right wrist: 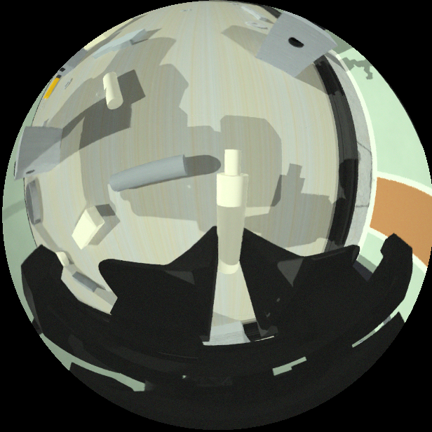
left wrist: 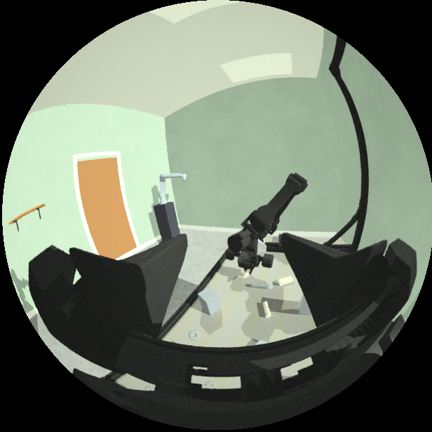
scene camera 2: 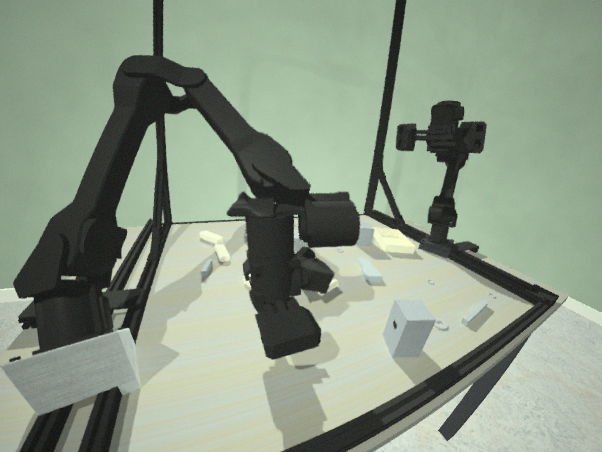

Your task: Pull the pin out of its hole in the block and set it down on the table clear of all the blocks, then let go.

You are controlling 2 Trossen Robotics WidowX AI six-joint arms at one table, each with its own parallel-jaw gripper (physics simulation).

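Frame: origin at the left arm's base, x down, y right, z back, level; metres.
Seen in the pictures: left gripper, between the fingertips: (scene camera 2: 430,130); left arm's base, origin of its link: (scene camera 2: 437,240); right arm's base, origin of its link: (scene camera 2: 78,342).
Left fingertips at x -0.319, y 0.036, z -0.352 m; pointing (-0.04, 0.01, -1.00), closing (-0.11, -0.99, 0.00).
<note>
Pixels of each thing's top centre, then the offset from my left fingertips to it.
- grey block with a dark hole, centre of its top: (scene camera 2: 414,309) dy -0.082, dx +0.272, dz -0.170 m
- small grey block, centre of its top: (scene camera 2: 363,225) dy +0.181, dx +0.292, dz +0.178 m
- cream plate, centre of its top: (scene camera 2: 392,236) dy +0.101, dx +0.327, dz +0.265 m
- pale blue bar, centre of its top: (scene camera 2: 368,266) dy +0.075, dx +0.338, dz +0.015 m
- grey bar, centre of its top: (scene camera 2: 476,309) dy -0.188, dx +0.340, dz +0.033 m
The cream stepped pin (right wrist: 232,190) is out of any hole, its narrower end pointing away from the fingers. My right gripper (right wrist: 226,230) (scene camera 2: 289,332) is shut on its thicker part and holds it above the table. In scene camera 2 the pin does not show plainly. A grey block with a dark hole (scene camera 2: 407,327) (left wrist: 209,301) (right wrist: 297,45) stands apart from the right gripper, nearer the table's edge. Another grey block with a hole (right wrist: 40,145) stands at the left of the right wrist view. My left gripper (scene camera 2: 442,137) is open and empty, high above the table.
A grey cylinder (right wrist: 150,172) (left wrist: 257,286) lies near the held pin. Cream pieces (right wrist: 112,91) (right wrist: 87,227) lie beyond it. A small grey block (scene camera 2: 366,235), a cream plate (scene camera 2: 395,241) and a pale blue bar (scene camera 2: 370,271) are farther back. A grey bar (scene camera 2: 475,313) lies at the right.
</note>
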